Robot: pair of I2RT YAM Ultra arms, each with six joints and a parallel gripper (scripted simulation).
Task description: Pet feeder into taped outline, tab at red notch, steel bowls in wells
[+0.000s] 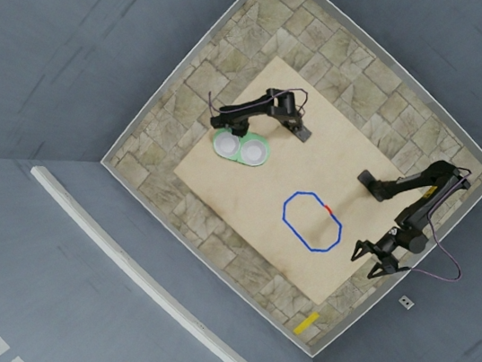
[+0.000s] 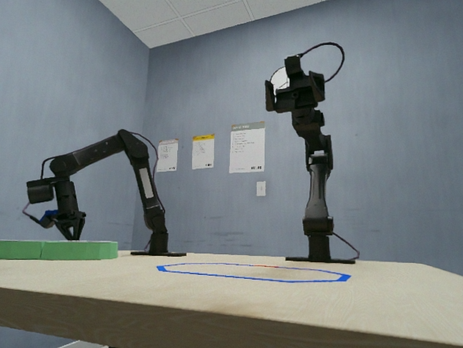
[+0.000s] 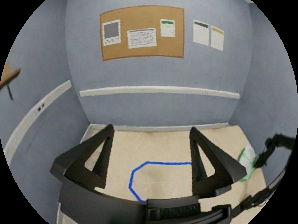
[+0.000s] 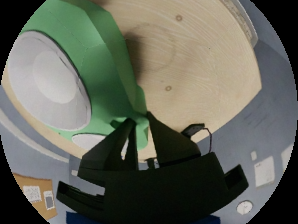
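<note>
Right now my right hand is 80 mm short of the feeder, 30 mm to the right of it and 20 mm above it.
</note>
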